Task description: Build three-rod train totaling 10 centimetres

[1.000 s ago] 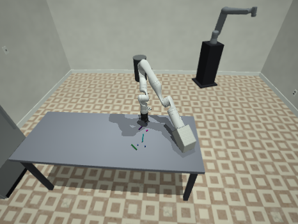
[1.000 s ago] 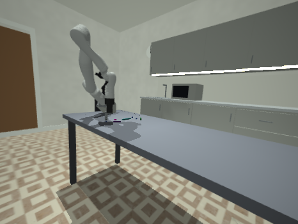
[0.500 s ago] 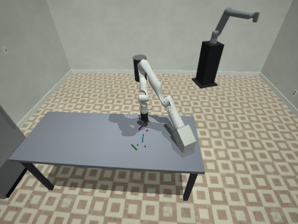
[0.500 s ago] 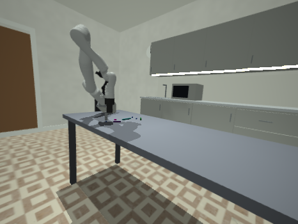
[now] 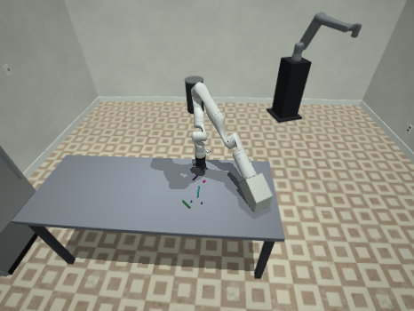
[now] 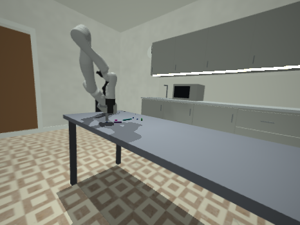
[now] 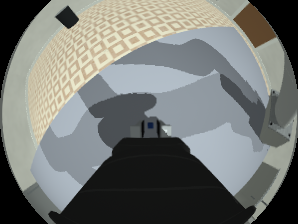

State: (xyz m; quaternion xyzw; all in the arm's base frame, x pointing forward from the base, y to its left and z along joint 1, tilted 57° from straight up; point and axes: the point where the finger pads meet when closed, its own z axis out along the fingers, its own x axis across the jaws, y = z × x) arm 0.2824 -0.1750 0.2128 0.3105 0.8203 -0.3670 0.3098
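Right now the magenta rod is 10 cm to the left of my hand, 3 cm below it and 2 cm ahead of it. From my hand the other things lie so: turquoise rod 18 cm to the left, 8 cm ahead, 3 cm below; then green rod 27 cm to the left, 19 cm ahead, 3 cm below; then purple rod 8 cm ahead, 4 cm to the left, 3 cm below.
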